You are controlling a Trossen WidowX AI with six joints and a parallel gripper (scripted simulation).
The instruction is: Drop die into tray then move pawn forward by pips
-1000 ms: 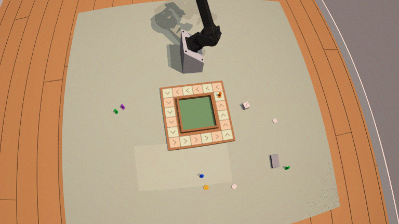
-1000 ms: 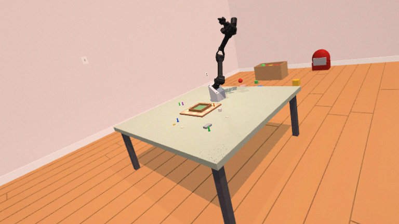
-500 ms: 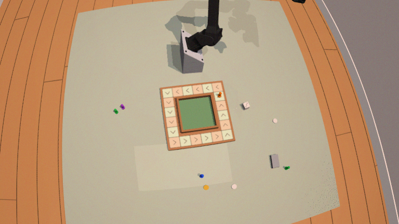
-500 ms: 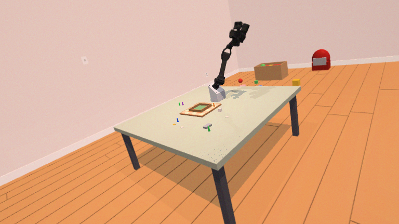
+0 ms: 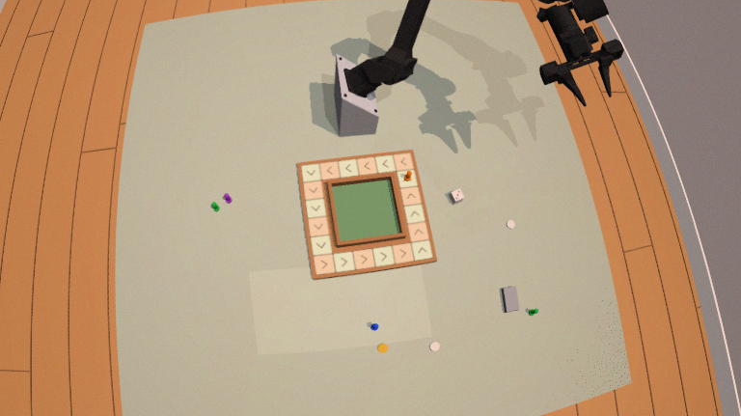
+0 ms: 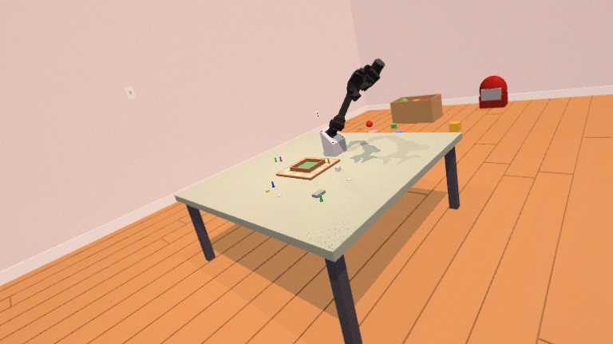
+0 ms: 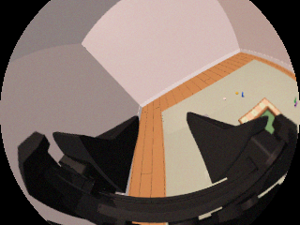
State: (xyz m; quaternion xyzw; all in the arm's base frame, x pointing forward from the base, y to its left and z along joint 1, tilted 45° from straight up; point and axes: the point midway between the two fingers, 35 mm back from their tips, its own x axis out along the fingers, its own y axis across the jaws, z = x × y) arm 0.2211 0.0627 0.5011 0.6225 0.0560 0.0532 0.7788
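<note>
Right now my gripper tip is 20 cm to the left of the white die and 41 cm above it. Also, from my gripper tip: green dice tray: 1 cm behind, 43 cm to the right, 41 cm below; then grey block: 28 cm ahead, 13 cm to the right, 41 cm below; then orange pawn: 7 cm behind, 31 cm to the right, 39 cm below.
</note>
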